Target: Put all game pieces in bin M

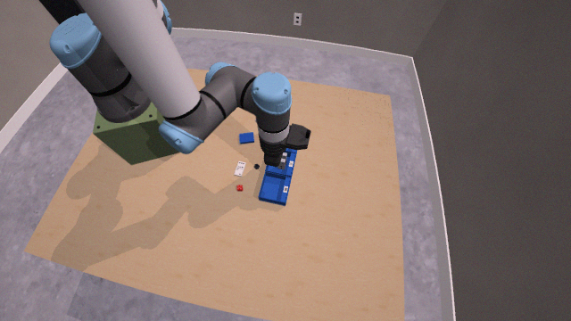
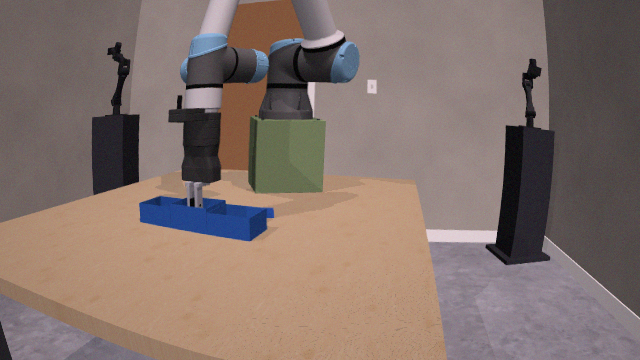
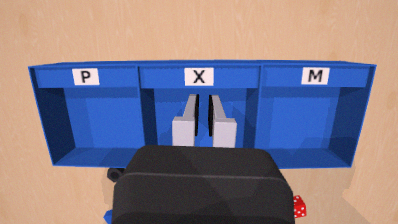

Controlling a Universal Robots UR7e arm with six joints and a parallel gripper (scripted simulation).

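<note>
Right now my hand is 10 mm above the blue three-part bin. The rest, counted from my hand: red die (140 mm behind, 70 mm to the right, 30 mm below); then flat blue tile (120 mm behind, 120 mm to the left, 30 mm below); then white domino (140 mm behind, 30 mm below).
</note>
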